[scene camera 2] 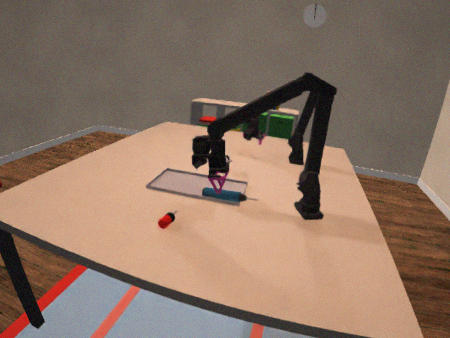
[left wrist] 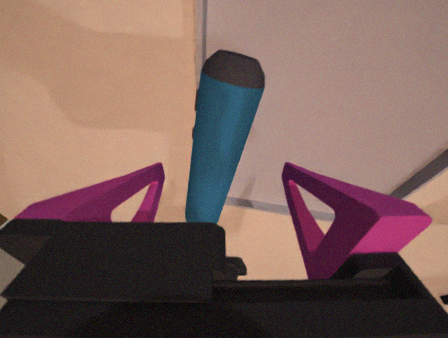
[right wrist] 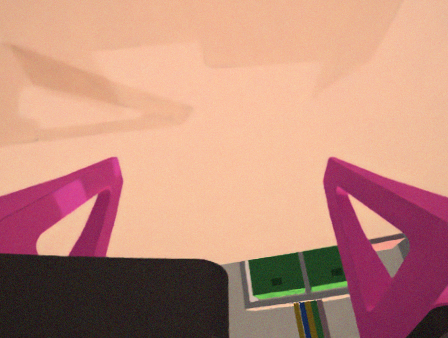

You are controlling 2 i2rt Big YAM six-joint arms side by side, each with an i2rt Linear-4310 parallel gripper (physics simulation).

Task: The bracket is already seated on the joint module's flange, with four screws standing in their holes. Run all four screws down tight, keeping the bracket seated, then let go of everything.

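Places are measured from the left arm's base along level axes (x right, y back, z down), in millimetres.
Pixels of known places: left gripper, fingertip midpoint: (scene camera 2: 220,189) (left wrist: 223,169); right gripper, fingertip midpoint: (scene camera 2: 253,142) (right wrist: 223,168); left arm's base, origin of the base link: (scene camera 2: 307,211); right arm's base, origin of the base link: (scene camera 2: 295,161).
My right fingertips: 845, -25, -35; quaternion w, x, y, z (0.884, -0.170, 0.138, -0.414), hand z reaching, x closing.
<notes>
Ahead of a thing's pixels: the offset from my right fingertips to its top centre, as dx, dy, dz. Level surfaces: height alone.
A blue electric screwdriver @(-762, -292, -22) (scene camera 2: 231,195) (left wrist: 225,125) with dark ends and a thin bit lies along the near edge of a shallow grey tray @(-613, -410, +19) (scene camera 2: 175,181) (left wrist: 325,100). My left gripper (scene camera 2: 218,191) (left wrist: 223,169) is open, pointing down above the blue body, which shows between its fingers in the left wrist view. My right gripper (scene camera 2: 260,142) (right wrist: 223,168) is open and empty above the tabletop, farther back. The joint module, bracket and screws cannot be made out; a small pale edge shows behind the left gripper in the scene view, too hidden to name.
A short red-handled tool @(-899, -530, +1) (scene camera 2: 165,220) with a black collar and thin tip lies on the table @(dz +35) (scene camera 2: 225,250), nearer than the tray. A shelf unit (scene camera 2: 197,112) with green bins (scene camera 2: 281,126) (right wrist: 276,272) stands behind the table. Both arm bases stand toward the table's right side.
</notes>
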